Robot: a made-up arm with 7 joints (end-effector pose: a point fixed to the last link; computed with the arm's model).
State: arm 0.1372 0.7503 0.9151 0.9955 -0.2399 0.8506 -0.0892
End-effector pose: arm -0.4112 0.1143 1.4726 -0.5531 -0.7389 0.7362
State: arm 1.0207 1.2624 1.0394 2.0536 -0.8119 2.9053 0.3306
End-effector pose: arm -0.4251 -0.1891 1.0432 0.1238 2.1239 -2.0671
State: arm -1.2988 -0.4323 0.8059 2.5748 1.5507 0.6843 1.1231
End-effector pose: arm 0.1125 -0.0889 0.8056 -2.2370 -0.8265 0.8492
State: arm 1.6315 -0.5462 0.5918 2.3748 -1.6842 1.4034 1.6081
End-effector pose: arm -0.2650 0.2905 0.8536 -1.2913 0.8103 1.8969
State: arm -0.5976 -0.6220 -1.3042 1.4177 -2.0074 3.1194 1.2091
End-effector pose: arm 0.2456 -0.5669 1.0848 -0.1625 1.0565 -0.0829
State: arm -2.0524 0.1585 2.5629 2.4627 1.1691 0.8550 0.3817
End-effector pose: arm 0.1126 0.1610 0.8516 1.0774 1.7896 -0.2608
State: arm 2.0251 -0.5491 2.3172 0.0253 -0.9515 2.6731 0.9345
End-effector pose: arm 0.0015 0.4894 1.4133 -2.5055 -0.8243 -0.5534
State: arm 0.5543 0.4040 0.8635 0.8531 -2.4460 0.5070 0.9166
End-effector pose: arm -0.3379 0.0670 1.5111 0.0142 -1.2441 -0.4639
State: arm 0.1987 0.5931 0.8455 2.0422 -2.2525 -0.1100 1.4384
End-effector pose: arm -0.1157 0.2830 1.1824 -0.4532 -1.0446 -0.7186
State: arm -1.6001 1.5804 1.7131 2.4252 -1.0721 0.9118 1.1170
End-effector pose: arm 0.2545 0.2269 0.6755 -1.6506 0.5476 -1.2873
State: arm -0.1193 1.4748 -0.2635 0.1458 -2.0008 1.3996 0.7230
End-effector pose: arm -0.8419 0.2021 0.9107 -0.0784 -2.1355 -2.1301
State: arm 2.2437 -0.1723 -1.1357 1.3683 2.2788 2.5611 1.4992
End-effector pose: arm 0.0714 0.4670 1.1789 -2.7636 -0.2686 0.5851
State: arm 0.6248 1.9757 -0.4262 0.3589 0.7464 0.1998 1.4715
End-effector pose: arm -0.6253 -0.5711 0.6326 1.2944 -0.9257 2.1124
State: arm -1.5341 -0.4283 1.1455 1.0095 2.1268 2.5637 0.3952
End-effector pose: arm 0.2432 -0.2898 1.2304 -2.5580 1.5260 0.8190
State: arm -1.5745 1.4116 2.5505 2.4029 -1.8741 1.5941 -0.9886
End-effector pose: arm -0.0920 0.2884 0.4599 1.3408 0.0455 -1.3264
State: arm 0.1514 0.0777 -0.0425 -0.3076 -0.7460 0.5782 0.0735
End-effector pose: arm -0.2822 -0.0697 1.5683 0.0439 -0.9362 -0.6372
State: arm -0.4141 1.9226 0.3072 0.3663 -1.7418 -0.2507 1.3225
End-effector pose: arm -0.7575 0.3417 0.5312 1.7233 -2.3035 -0.2193
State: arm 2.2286 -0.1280 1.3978 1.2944 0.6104 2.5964 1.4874
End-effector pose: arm -0.2894 -0.0188 1.3403 -0.8337 -2.2015 -0.6607
